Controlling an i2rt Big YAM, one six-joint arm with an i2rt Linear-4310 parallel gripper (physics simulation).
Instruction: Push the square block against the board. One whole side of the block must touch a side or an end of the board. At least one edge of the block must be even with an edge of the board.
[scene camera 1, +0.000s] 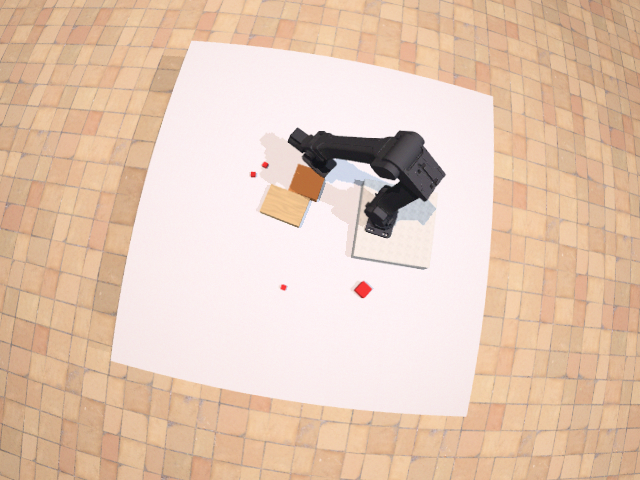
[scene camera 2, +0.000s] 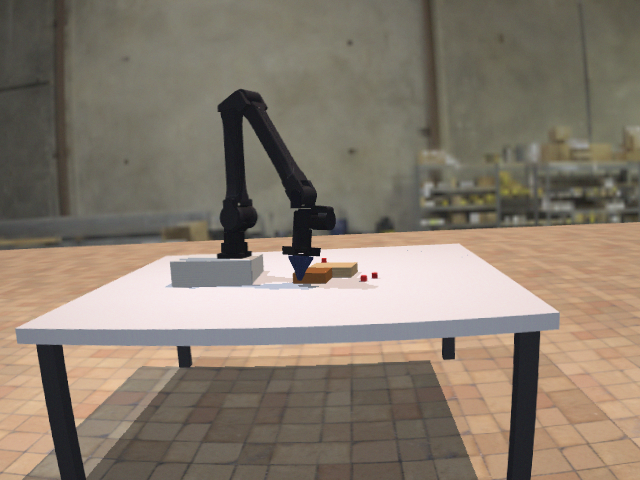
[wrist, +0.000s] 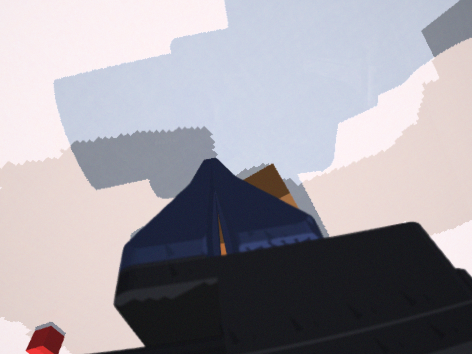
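Pixels of known places: gripper, between the fingertips: (scene camera 2: 299, 280) (wrist: 211, 169); arm's base, origin of its link: (scene camera 1: 381, 218) (scene camera 2: 234, 257).
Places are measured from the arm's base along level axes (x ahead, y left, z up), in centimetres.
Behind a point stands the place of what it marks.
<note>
The orange square block (scene camera 1: 306, 181) {x 27.3, y -5.3, z -3.9 cm} (scene camera 2: 320, 275) {x 30.4, y -10.5, z -4.6 cm} (wrist: 266, 181) {x 22.5, y -10.3, z -5.7 cm} lies flat against the light wooden board (scene camera 1: 284, 206) {x 31.6, y 5.3, z -3.9 cm} (scene camera 2: 343, 268) {x 35.9, y -0.6, z -4.2 cm}. In scene camera 1 its lower-left side runs parallel to the board's upper long side and appears to touch it near the right end. The block's corner sticks out slightly past the board's right corner. My gripper (scene camera 2: 299, 279) {x 24.4, y -12.5, z -5.6 cm} (wrist: 211, 169) {x 24.4, y -12.5, z -5.6 cm} is shut and empty, pointing down, with its tips low at the block's side facing away from the board. In the wrist view the fingers cover most of the block, and the board does not show.
Two small red cubes (scene camera 1: 265, 164) {x 42.8, y -7.3, z -5.4 cm} (scene camera 1: 253, 174) {x 45.6, y -2.6, z -5.5 cm} (scene camera 2: 363, 277) {x 43.0, y -8.2, z -5.8 cm} (scene camera 2: 374, 275) {x 45.9, y -3.6, z -6.1 cm} lie left of the block in scene camera 1. Another small red cube (scene camera 1: 283, 287) {x 23.7, y 30.8, z -5.4 cm} and a larger red cube (scene camera 1: 362, 289) {x -0.9, y 23.9, z -3.0 cm} lie lower down. The arm stands on a pale raised base (scene camera 1: 392, 253) {x -6.7, y 10.1, z -0.5 cm} (scene camera 2: 211, 273) {x -3.5, y -13.0, z -3.1 cm}.
</note>
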